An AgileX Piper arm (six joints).
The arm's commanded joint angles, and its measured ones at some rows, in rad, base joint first. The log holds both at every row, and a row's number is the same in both.
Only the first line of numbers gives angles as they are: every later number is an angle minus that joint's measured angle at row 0.
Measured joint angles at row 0: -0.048 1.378 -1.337 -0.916 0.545 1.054
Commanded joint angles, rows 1 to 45: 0.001 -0.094 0.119 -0.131 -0.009 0.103; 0.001 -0.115 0.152 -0.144 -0.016 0.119; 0.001 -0.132 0.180 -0.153 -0.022 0.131; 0.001 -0.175 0.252 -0.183 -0.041 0.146; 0.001 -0.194 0.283 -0.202 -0.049 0.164; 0.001 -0.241 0.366 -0.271 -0.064 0.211; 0.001 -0.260 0.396 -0.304 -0.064 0.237; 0.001 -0.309 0.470 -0.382 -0.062 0.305; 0.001 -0.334 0.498 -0.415 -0.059 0.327; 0.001 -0.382 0.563 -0.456 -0.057 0.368; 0.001 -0.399 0.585 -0.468 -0.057 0.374; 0.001 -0.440 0.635 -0.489 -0.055 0.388; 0.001 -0.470 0.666 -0.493 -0.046 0.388; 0.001 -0.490 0.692 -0.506 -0.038 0.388; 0.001 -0.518 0.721 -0.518 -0.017 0.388; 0.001 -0.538 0.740 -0.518 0.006 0.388; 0.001 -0.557 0.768 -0.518 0.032 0.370; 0.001 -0.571 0.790 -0.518 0.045 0.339; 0.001 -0.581 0.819 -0.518 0.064 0.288; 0.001 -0.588 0.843 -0.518 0.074 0.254; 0.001 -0.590 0.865 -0.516 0.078 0.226; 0.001 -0.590 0.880 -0.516 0.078 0.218; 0.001 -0.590 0.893 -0.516 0.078 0.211; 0.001 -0.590 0.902 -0.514 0.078 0.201; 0.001 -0.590 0.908 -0.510 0.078 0.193; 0.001 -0.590 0.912 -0.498 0.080 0.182; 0.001 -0.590 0.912 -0.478 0.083 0.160; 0.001 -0.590 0.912 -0.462 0.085 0.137; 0.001 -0.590 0.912 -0.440 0.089 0.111; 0.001 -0.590 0.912 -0.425 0.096 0.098; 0.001 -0.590 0.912 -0.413 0.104 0.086; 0.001 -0.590 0.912 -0.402 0.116 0.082; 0.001 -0.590 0.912 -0.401 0.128 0.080; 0.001 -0.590 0.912 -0.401 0.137 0.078; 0.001 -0.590 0.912 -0.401 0.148 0.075; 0.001 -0.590 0.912 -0.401 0.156 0.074; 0.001 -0.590 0.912 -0.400 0.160 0.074; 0.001 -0.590 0.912 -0.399 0.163 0.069; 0.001 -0.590 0.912 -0.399 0.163 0.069; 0.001 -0.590 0.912 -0.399 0.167 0.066; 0.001 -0.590 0.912 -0.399 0.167 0.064; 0.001 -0.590 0.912 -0.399 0.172 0.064; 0.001 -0.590 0.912 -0.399 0.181 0.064; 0.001 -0.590 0.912 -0.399 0.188 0.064; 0.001 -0.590 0.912 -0.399 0.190 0.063
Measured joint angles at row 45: 0.000 -0.581 0.905 -0.390 0.152 0.074
